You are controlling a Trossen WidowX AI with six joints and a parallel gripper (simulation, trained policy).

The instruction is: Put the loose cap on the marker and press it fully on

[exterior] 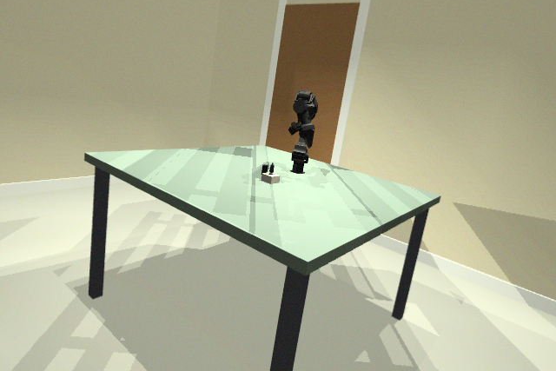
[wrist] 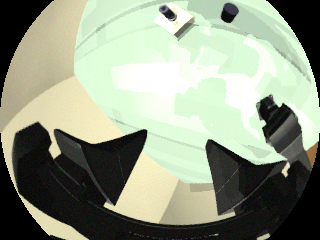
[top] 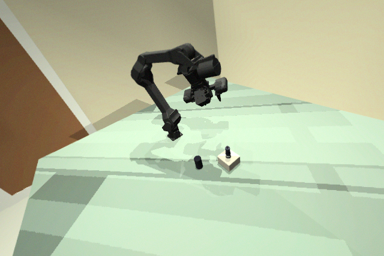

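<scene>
The dark cap is 190 mm to the right of my gripper tip, 150 mm below it and 90 mm ahead of it. Also, from my gripper tip: holder block 160 mm below, 160 mm ahead, 90 mm to the right.
</scene>
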